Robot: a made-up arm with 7 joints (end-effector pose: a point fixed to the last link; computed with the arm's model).
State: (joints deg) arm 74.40 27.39 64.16 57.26 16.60 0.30 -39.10
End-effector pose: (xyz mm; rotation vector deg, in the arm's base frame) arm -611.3 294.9 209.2 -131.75 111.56 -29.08
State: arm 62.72 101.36 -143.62 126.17 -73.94 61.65 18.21
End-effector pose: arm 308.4 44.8 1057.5 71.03 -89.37 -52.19
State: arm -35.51 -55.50 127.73 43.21 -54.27 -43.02 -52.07
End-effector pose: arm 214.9 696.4 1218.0 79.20 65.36 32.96
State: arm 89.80 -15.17 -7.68 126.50 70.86 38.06 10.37
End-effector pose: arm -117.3 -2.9 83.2 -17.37 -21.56 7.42
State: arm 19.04 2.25 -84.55 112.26 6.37 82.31 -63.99
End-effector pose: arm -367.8 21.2 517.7 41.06 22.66 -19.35
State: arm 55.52 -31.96 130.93 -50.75 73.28 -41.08 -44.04
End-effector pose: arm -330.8 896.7 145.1 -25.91 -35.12 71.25
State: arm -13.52 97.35 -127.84 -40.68 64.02 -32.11 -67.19
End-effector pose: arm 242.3 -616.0 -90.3 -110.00 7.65 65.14
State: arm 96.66 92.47 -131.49 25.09 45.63 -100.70 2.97
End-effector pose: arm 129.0 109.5 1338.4 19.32 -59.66 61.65
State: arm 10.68 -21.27 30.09 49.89 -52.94 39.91 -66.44
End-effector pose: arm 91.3 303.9 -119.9 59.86 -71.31 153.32
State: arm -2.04 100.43 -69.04 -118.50 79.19 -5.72 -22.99
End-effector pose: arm -648.1 26.9 248.9 -18.69 -13.98 72.23
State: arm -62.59 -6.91 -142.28 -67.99 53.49 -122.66 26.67
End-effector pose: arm -491.1 -403.7 136.7 73.78 -78.71 -132.06
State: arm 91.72 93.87 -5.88 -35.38 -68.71 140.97 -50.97
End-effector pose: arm -522.7 325.9 358.3 96.18 7.37 34.78
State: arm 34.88 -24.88 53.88 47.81 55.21 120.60 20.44
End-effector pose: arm -226.3 251.3 -27.2 73.92 8.32 149.13
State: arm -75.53 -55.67 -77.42 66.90 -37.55 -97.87 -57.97
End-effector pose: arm -504.1 267.3 214.2 3.59 124.73 -113.18
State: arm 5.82 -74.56 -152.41 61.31 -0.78 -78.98 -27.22
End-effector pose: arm -446.4 500.7 295.6 -52.04 -0.93 97.78
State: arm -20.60 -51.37 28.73 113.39 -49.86 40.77 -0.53
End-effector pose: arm 94.1 334.2 132.6 5.10 -51.19 77.46
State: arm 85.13 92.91 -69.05 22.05 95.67 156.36 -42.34
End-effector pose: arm -57.6 -139.4 1079.8 -84.99 -83.77 60.49
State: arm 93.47 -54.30 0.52 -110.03 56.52 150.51 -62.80
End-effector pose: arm 549.8 -559.0 367.4 37.06 -135.58 -64.75
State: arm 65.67 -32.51 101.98 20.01 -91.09 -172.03 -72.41
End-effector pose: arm 280.5 531.3 63.1 87.89 -8.47 59.31
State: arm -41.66 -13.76 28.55 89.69 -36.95 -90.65 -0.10
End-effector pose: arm -153.2 630.1 464.9 1.16 139.92 42.69
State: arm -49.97 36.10 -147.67 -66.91 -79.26 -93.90 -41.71
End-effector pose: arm 270.5 -157.4 119.1 30.97 48.73 11.04
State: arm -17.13 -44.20 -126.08 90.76 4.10 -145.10 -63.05
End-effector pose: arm -545.9 162.8 458.8 17.48 34.91 -174.81
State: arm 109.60 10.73 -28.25 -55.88 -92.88 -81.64 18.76
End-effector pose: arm 169.7 -545.7 416.3 -45.62 75.13 -39.47
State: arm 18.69 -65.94 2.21 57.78 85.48 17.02 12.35
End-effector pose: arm -26.8 43.7 107.2 72.80 -89.88 37.32
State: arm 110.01 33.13 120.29 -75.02 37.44 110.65 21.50
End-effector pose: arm -204.6 964.5 407.0 -13.37 139.87 -68.13
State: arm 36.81 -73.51 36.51 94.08 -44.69 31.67 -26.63
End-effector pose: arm 310.7 -311.8 89.6 -29.89 -22.89 122.33
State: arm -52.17 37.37 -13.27 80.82 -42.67 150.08 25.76
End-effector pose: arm -455.6 303.5 321.3 17.18 14.60 129.53
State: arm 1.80 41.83 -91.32 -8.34 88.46 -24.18 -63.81
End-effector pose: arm -333.2 -725.2 470.4 -143.04 71.86 44.68
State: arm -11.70 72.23 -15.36 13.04 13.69 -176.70 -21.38
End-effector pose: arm -719.4 6.9 537.9 -55.92 -47.29 -128.75
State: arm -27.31 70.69 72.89 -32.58 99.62 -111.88 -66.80
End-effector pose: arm -623.2 -187.7 1229.4 -44.51 97.21 -141.87
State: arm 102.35 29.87 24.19 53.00 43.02 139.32 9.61
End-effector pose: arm -602.0 -33.8 371.2 79.17 95.27 61.82
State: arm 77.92 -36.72 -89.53 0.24 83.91 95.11 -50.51
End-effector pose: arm -535.8 -113.0 730.4 70.00 25.84 11.91
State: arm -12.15 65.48 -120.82 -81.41 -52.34 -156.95 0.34
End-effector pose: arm -37.8 -70.9 111.8 4.51 21.86 126.17
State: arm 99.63 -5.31 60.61 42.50 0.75 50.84 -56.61
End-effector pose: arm -238.6 -302.8 -85.4 130.30 1.62 110.63
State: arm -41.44 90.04 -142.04 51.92 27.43 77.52 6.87
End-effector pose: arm 80.2 -589.7 125.0 48.04 33.09 137.01
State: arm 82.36 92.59 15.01 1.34 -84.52 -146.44 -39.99
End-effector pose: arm -524.3 431.8 308.4 62.40 86.97 -20.51
